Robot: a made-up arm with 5 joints.
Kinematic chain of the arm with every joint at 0, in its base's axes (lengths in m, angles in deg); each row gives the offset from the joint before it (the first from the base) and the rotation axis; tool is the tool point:
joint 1: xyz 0 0 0.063 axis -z
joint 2: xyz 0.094 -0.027 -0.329 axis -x
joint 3: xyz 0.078 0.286 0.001 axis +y
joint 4: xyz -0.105 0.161 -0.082 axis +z
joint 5: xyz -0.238 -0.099 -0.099 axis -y
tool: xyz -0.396 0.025 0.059
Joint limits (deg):
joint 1: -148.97..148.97
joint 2: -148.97..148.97
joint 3: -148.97..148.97
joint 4: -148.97..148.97
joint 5: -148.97..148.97
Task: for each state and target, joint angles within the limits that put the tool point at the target. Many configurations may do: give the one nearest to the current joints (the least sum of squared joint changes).
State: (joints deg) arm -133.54 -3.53 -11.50 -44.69 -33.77
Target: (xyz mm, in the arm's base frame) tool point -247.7 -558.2 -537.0
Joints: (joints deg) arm -118.39 13.91 -31.36 -24.14 -50.79
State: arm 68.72 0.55 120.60 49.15 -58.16
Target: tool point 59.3 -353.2 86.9
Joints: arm 75.15 -4.10 100.18 49.04 -40.18
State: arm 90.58 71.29 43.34 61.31 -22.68
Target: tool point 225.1 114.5 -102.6
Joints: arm 89.09 69.67 44.78 52.26 -19.91
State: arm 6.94 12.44 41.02 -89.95 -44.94
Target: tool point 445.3 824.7 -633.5
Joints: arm 19.16 26.13 43.32 -100.31 -26.62
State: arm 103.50 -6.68 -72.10 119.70 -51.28
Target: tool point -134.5 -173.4 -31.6
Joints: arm 107.38 -14.44 -63.28 119.59 -31.67
